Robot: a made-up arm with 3 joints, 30 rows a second.
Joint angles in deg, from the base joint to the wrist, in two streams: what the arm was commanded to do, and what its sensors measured. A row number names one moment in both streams.
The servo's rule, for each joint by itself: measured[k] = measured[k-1] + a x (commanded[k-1-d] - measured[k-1]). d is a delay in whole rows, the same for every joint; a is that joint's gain. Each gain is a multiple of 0.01, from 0.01 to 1. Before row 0 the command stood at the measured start. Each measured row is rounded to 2 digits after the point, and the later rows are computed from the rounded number. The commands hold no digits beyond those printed.
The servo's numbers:
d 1
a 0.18 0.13 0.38
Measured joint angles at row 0:
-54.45 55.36 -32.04
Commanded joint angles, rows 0 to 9:
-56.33 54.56 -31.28
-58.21 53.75 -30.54
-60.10 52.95 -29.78
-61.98 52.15 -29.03
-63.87 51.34 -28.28
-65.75 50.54 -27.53
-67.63 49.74 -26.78
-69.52 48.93 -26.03
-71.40 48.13 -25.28
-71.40 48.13 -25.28
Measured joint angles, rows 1 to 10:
-54.45 55.36 -32.04
-54.79 55.26 -31.75
-55.41 55.06 -31.29
-56.25 54.79 -30.72
-57.28 54.45 -30.08
-58.47 54.05 -29.40
-59.78 53.59 -28.69
-61.19 53.09 -27.96
-62.69 52.55 -27.23
-64.26 51.98 -26.49

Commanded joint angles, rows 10 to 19:
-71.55 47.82 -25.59
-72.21 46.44 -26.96
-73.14 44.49 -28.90
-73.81 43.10 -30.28
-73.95 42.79 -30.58
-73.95 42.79 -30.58
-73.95 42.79 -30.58
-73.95 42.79 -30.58
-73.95 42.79 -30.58
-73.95 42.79 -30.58
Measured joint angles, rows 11 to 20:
-65.55 51.48 -26.03
-66.63 51.00 -25.86
-67.63 50.41 -26.28
-68.62 49.64 -27.28
-69.55 48.79 -28.42
-70.34 48.01 -29.24
-70.99 47.33 -29.75
-71.52 46.74 -30.07
-71.96 46.23 -30.26
-72.32 45.78 -30.38

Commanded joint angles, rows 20 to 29:
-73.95 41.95 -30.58
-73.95 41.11 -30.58
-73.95 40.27 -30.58
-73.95 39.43 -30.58
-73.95 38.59 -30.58
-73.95 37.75 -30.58
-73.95 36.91 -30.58
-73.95 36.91 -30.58
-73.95 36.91 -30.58
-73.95 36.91 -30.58
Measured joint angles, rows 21 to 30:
-72.61 45.39 -30.46
-72.85 44.94 -30.51
-73.05 44.44 -30.54
-73.21 43.90 -30.56
-73.34 43.32 -30.57
-73.45 42.71 -30.57
-73.54 42.07 -30.57
-73.61 41.40 -30.57
-73.67 40.82 -30.57
-73.72 40.31 -30.57

